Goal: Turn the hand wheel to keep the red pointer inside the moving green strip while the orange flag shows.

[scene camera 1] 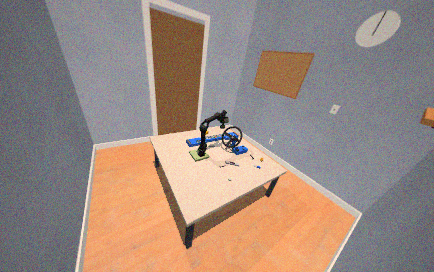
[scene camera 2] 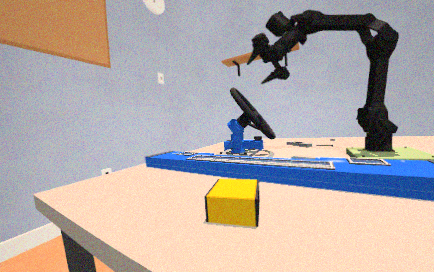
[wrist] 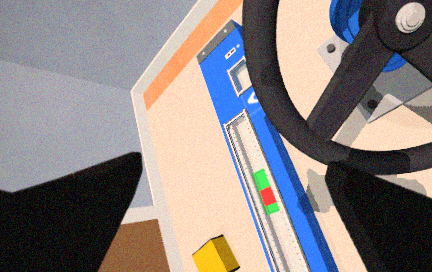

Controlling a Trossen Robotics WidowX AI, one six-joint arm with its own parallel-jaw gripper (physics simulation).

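Pixels of known places: gripper, between the fingertips: [scene camera 1: 224,124] [scene camera 2: 254,74] [wrist: 235,166]; arm's base, origin of its link: [scene camera 1: 201,154] [scene camera 2: 378,149].
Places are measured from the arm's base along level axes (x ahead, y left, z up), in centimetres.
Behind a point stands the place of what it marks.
Note:
The black hand wheel [scene camera 1: 231,136] @[x 46.7, y 2.8, z 15.1 cm] [scene camera 2: 243,101] @[x 43.8, y 13.7, z 20.6 cm] [wrist: 262,70] @[x 46.5, y 11.6, z 24.0 cm] stands tilted on its blue stand [scene camera 2: 236,137] @[x 51.5, y 4.1, z 5.9 cm]. My gripper [scene camera 2: 255,73] @[x 39.1, y 13.1, z 30.0 cm] [wrist: 235,166] @[x 39.1, y 13.1, z 30.0 cm] is open and empty, above the wheel and apart from it in the second scene view. In the wrist view the right finger overlaps the lower rim. The long blue housing [scene camera 1: 193,142] @[x 2.4, y 26.1, z 1.6 cm] [scene camera 2: 300,172] @[x 24.1, y 34.9, z 0.7 cm] [wrist: 215,80] @[x 69.5, y 29.6, z 1.6 cm] has a slot with the green strip [wrist: 260,178] @[x 44.8, y 29.1, z 1.6 cm]. The red pointer [wrist: 268,196] @[x 41.2, y 29.0, z 1.6 cm] lies inside the strip, in its lower half, with green above and below it. The orange flag does not show in any view.
A yellow block [scene camera 2: 232,202] @[x 32.5, y 53.3, z 1.1 cm] [wrist: 215,254] @[x 35.1, y 46.5, z 1.8 cm] lies on the table beside the housing. The arm stands on a green base plate [scene camera 1: 199,156] @[x -3.6, y -2.6, z 0.5 cm]. Small loose items lie on the table beyond the wheel stand. A wooden shelf [scene camera 2: 231,62] is on the wall behind.

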